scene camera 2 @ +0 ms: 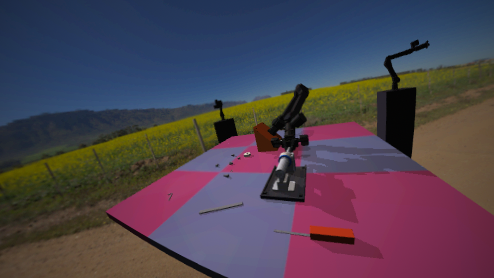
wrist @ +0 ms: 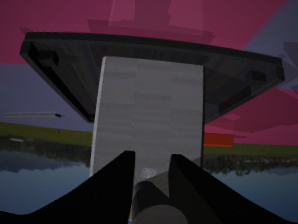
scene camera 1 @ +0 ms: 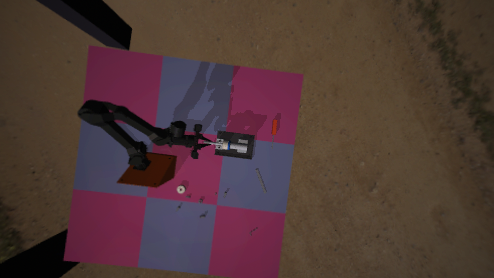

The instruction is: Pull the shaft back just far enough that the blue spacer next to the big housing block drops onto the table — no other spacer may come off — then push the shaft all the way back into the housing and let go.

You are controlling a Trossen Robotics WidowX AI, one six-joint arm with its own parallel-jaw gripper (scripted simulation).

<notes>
In view: my gripper (wrist: 152, 163) and a red-handled screwdriver (scene camera 2: 337, 235).
</notes>
